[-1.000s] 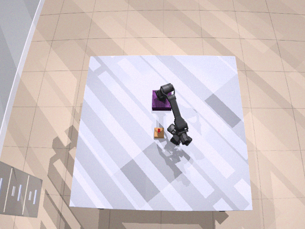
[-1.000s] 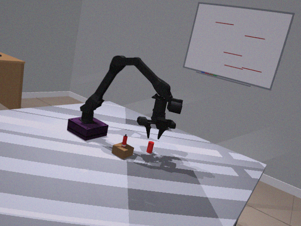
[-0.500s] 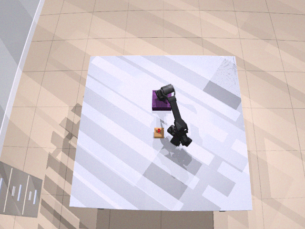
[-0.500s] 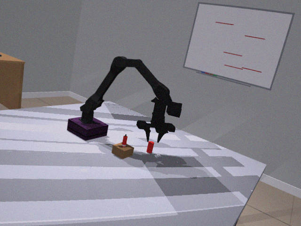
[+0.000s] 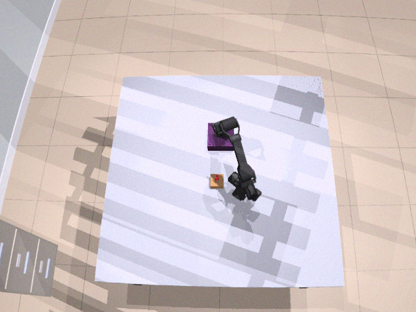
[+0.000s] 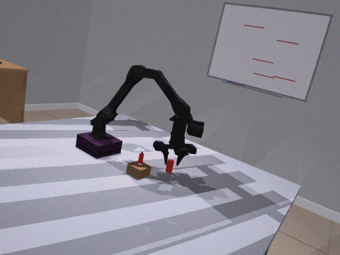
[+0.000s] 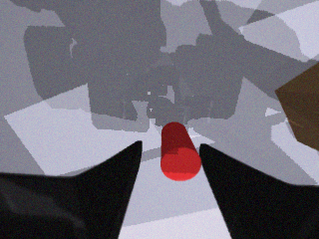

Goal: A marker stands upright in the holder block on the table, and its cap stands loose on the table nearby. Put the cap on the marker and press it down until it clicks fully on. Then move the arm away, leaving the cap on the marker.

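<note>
The red cap lies 10 mm below my gripper tip. From my gripper tip the other things lie so: tan holder block 160 mm to the right, 30 mm behind, 10 mm below.
</note>
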